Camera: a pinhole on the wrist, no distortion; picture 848 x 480 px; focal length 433.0 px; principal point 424.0 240.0 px. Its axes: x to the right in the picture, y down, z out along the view. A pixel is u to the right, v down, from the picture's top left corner.
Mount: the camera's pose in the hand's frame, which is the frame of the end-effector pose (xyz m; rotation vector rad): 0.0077 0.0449 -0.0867 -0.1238 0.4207 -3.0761
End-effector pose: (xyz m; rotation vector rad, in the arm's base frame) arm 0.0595 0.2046 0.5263 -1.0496 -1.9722 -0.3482
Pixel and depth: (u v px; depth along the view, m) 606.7 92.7 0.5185
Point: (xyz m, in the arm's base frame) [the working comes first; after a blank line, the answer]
In the camera's frame: 0.2188 -0.1764 0.5185

-0.1036 0.4265 0.0981
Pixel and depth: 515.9 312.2 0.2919
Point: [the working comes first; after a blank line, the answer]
In the camera's frame: 0.0620 0.0487 0.2919

-0.0997 0.2458 0.4045
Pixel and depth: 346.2 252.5 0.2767
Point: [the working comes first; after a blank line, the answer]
In the camera's frame: -0.0497 0.0080 0.2767

-0.0864 0.3275 0.4911
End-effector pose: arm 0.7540 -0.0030 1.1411 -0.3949 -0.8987 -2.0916
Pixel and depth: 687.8 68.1 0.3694
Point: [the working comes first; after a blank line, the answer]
In the camera's frame: 0.2251 -0.1467 0.3694

0.9235 0.3018 1.2999
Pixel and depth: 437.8 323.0 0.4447
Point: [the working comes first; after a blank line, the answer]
In the camera's frame: 0.0142 0.0852 0.4447

0.6026 0.2724 1.3087
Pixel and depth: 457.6 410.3 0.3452
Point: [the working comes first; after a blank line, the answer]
In the camera's frame: 0.0268 0.1358 0.3452

0.6003 0.2155 1.2119
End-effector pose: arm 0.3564 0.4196 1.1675 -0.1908 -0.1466 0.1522
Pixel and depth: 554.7 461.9 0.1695
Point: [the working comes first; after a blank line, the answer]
In the camera's frame: 0.0512 0.0869 0.1695

0.3327 0.3415 1.2360
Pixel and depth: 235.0 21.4 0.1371
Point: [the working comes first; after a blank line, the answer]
In the camera's frame: -0.0598 -0.0692 0.1371

0.4119 0.5181 1.2195
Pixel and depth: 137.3 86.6 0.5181
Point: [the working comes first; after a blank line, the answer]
In the camera's frame: -0.3430 -0.1835 0.5181

0.6536 0.6563 1.6206
